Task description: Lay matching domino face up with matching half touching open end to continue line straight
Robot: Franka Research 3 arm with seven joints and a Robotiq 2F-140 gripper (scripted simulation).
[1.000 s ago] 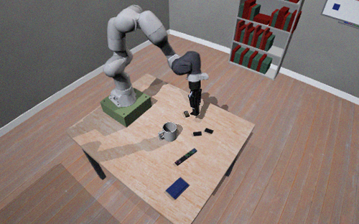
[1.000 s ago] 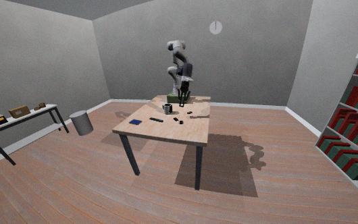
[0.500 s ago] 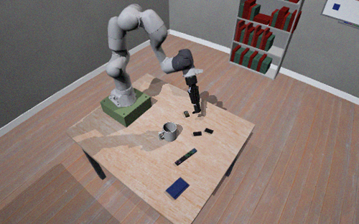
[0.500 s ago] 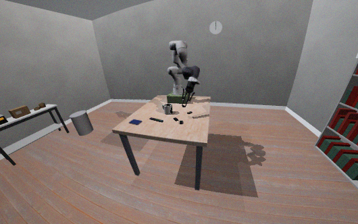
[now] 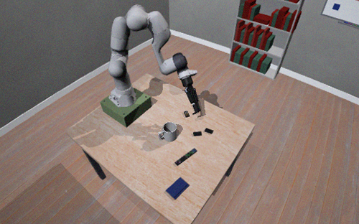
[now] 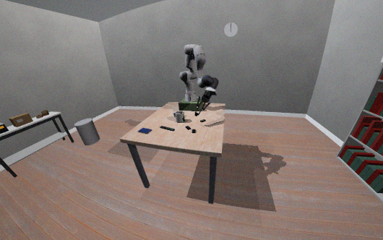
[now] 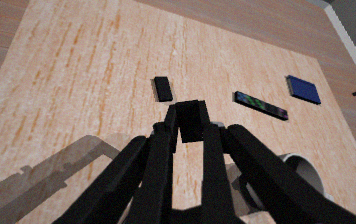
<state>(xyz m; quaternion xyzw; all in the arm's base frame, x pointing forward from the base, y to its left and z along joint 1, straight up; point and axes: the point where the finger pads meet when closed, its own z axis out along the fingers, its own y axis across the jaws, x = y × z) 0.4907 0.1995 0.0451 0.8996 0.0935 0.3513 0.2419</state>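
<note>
My gripper is now 10 mm short of the black domino, 20 mm to the left of it and 30 mm above it. Also, from my hand: blue book: 200 mm ahead, 500 mm to the right, 140 mm below; then grey mug: 70 mm behind, 220 mm to the right, 110 mm below.
</note>
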